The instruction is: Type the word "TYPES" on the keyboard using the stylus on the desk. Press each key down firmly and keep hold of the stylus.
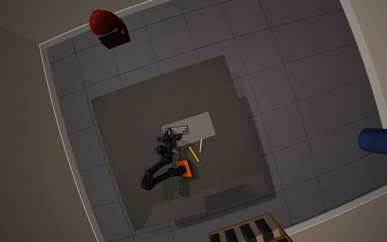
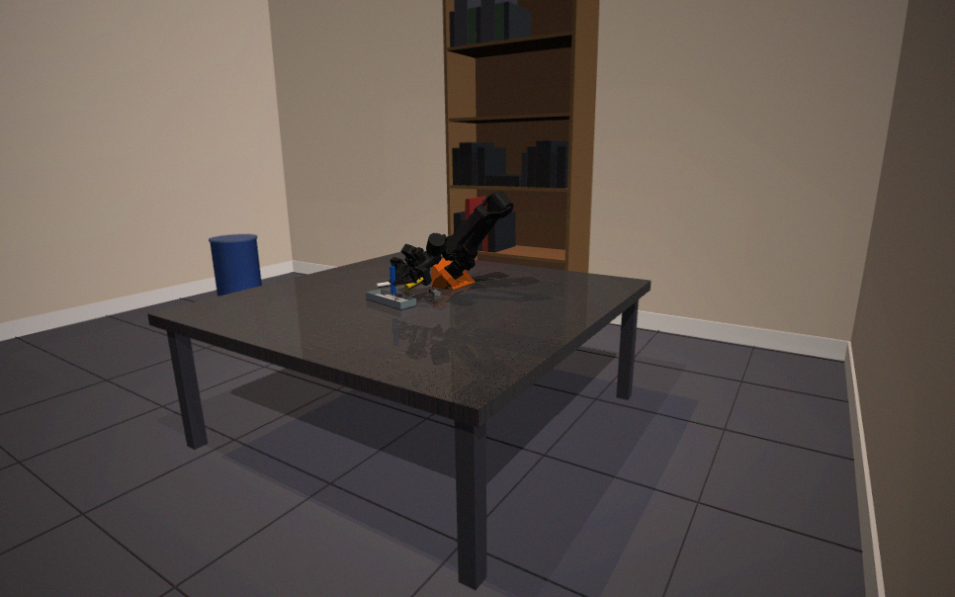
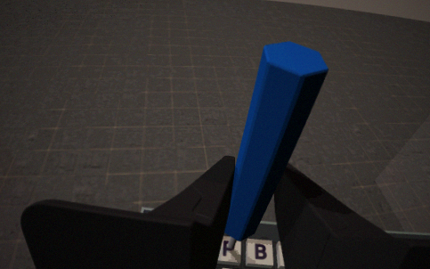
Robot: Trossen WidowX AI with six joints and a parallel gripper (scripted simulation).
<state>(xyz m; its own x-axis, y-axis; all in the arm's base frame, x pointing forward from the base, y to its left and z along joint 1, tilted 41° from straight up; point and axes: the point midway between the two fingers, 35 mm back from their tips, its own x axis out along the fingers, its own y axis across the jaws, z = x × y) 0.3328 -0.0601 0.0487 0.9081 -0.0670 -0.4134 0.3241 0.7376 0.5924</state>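
Now: gripper tip 6 cm above the grey tip and 1 cm past it. Also, from my gripper tip: yellow stick (29 cm behind, 10 cm to the right, 7 cm below); small grey block (21 cm behind, 8 cm below, 4 cm to the left); blue stylus (2 cm below, 1 cm behind).
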